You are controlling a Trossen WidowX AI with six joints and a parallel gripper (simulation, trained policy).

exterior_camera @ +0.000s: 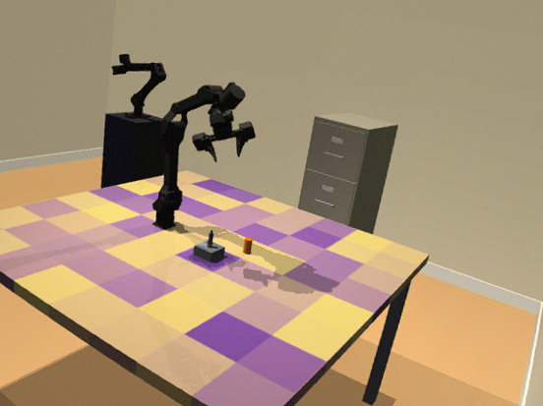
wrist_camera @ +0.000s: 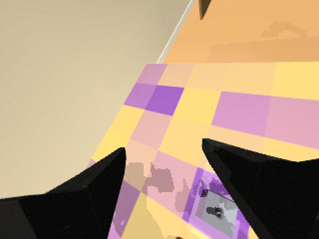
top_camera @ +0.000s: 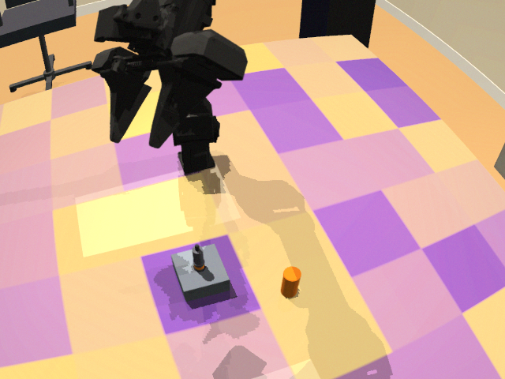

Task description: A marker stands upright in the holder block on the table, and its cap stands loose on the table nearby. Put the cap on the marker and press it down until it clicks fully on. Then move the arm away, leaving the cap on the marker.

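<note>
The orange cap is 200 mm to the left of my gripper tip and 340 mm below it. The rest, counted from my gripper tip: grey holder block (70 mm behind, 70 mm to the left, 350 mm below).
</note>
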